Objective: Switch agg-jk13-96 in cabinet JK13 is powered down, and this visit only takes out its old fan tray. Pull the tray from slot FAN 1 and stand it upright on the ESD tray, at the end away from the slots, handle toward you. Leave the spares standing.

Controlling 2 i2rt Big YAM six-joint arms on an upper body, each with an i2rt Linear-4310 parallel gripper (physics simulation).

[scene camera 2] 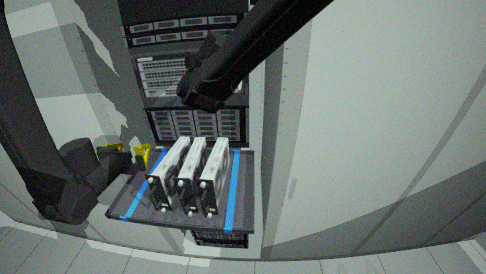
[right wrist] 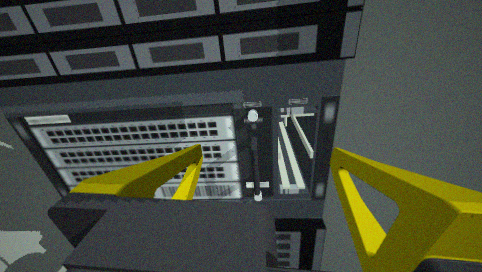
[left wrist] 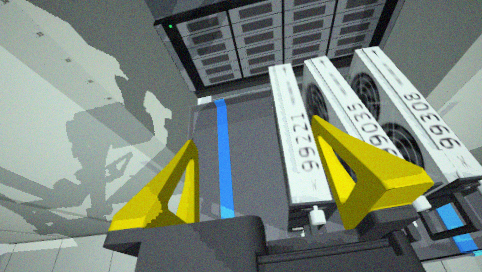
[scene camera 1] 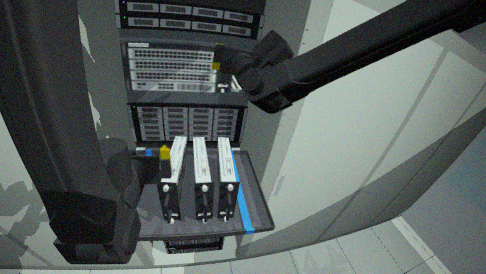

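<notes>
The old fan tray sits in the switch, a narrow dark front with a white knob at top and bottom. Right of it is an open slot bay with pale rails. My right gripper is open and empty in front of the fan tray, fingers apart on either side in view. Three white spares, 99221, 99035 and 99308, stand upright on the ESD tray. My left gripper is open beside 99221.
Blue tape strips cross the tray. A drive unit lies between the switch and the tray; another is above the switch. A pale cabinet panel stands at the right.
</notes>
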